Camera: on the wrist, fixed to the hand. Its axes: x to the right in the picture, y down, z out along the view.
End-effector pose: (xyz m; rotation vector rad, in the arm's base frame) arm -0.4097 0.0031 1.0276 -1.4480 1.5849 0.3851
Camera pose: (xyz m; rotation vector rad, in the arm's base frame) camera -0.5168 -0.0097 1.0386 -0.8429 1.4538 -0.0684
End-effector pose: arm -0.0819 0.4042 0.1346 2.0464 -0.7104 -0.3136
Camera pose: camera -0.0970 0.4162 0.2413 2.6753 -1.0330 -0.1691
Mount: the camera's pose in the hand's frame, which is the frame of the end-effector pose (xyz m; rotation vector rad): -0.0136 0.0897 -0.0594 0.6952 -0.1138 0.0412
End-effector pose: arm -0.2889 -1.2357 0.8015 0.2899 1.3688 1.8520
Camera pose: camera -0.3568 -1.2956 0.8612 0.7637 1.8956 1.3056
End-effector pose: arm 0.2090 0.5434 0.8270 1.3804 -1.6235 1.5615
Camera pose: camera 0.1175 0.5880 0.7896 1.8024 -1.2068 2.2311
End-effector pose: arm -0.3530 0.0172 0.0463 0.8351 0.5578 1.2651
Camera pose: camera -0.4553 0.0251 0.0815 1.4899 0.9115 1.0514
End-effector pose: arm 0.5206 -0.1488 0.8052 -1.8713 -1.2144 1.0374
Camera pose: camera 0.6055 -0.1988 0.7599 -1.3076 -0.7312 1.3837
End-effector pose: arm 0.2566 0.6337 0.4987 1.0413 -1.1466 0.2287
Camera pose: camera 0.2317 0.7325 0.5360 1.6552 -1.2193 0.6375
